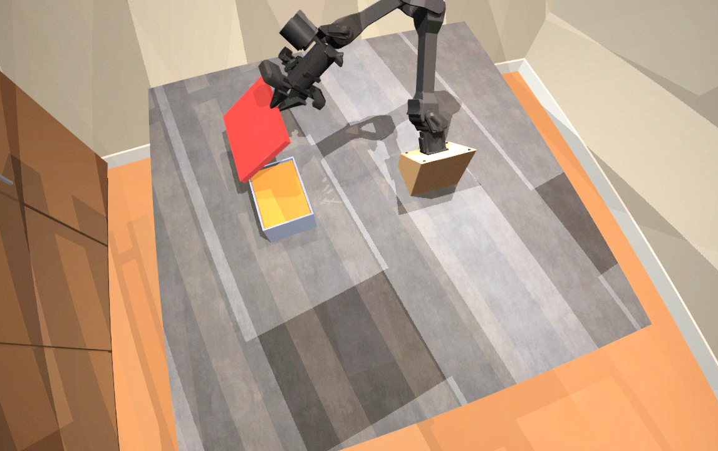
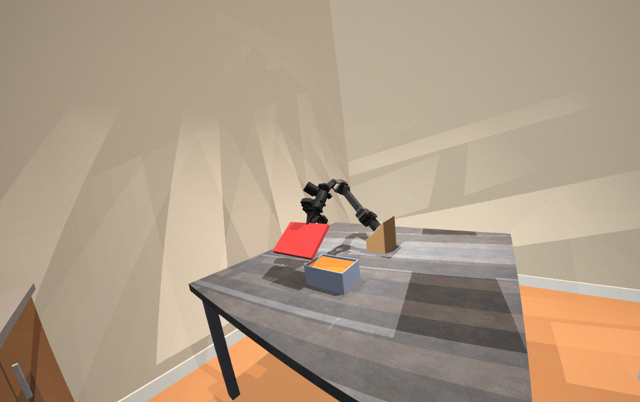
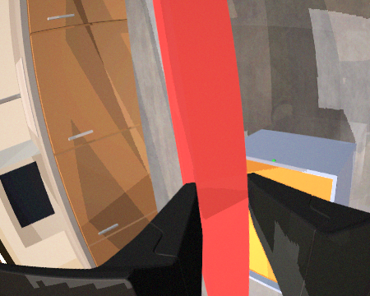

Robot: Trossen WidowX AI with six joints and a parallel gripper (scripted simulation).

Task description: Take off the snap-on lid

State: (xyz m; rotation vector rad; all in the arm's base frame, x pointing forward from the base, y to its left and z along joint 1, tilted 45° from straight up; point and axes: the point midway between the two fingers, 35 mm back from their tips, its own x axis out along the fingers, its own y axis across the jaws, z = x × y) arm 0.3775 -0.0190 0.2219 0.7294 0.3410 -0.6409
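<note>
The red lid is 7 cm ahead of my gripper tip, 4 cm below it and 1 cm to the left of it. Round my gripper tip: storage box (19 cm below, 16 cm to the left, 5 cm ahead).
</note>
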